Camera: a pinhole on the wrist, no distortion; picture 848 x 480 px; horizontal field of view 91.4 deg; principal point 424.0 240.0 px. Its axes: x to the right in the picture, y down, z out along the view. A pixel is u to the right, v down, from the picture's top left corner.
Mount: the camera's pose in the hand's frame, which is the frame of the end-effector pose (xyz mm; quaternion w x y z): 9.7 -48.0 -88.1 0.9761 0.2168 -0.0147 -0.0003
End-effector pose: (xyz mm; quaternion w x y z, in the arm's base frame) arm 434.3 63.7 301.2 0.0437 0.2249 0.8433 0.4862
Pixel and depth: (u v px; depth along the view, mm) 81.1 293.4 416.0
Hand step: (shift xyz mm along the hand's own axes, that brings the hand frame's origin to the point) -347.2 -173.0 301.5
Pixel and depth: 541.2 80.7 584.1
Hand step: 159.5 -500.1 350.4
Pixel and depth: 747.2 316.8 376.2
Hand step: 292.2 -146.0 290.5
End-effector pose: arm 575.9 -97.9 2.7 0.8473 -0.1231 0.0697 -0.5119
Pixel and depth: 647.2 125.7 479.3
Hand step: 255.1 -372.6 297.3
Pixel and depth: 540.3 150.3 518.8
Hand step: 141.2 -370.5 338.3
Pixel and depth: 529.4 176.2 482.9
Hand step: 119.2 -320.7 321.2
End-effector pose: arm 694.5 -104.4 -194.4 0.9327 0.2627 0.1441 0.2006
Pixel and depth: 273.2 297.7 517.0
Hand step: -194.0 -200.2 405.2
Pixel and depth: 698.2 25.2 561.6
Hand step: 367.2 -552.4 307.7
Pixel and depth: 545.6 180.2 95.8
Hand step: 35.2 -101.3 -6.4
